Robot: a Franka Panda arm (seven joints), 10 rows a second.
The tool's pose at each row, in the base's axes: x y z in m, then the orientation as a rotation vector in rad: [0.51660 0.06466 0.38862 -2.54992 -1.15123 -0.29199]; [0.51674 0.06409 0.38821 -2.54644 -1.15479 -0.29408]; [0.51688 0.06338 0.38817 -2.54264 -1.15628 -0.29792]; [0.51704 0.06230 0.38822 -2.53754 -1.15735 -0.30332]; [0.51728 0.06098 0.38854 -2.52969 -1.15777 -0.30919]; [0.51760 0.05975 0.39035 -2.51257 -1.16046 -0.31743]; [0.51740 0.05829 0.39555 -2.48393 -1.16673 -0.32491]
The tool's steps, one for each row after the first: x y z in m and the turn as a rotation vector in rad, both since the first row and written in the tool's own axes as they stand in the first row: [-0.00043 0.00055 0.00017 0.00125 0.00169 -0.00332]; [-0.00084 0.00110 -0.00005 0.00265 0.00508 -0.00556]; [-0.00146 0.00188 -0.00049 0.00466 0.01002 -0.00797]; [-0.00212 0.00281 -0.00127 0.00896 0.01652 -0.01058]; [-0.00218 0.00344 -0.00339 0.01953 0.02756 -0.01693]; [-0.00168 0.00310 -0.00876 0.03900 0.04183 -0.02809]
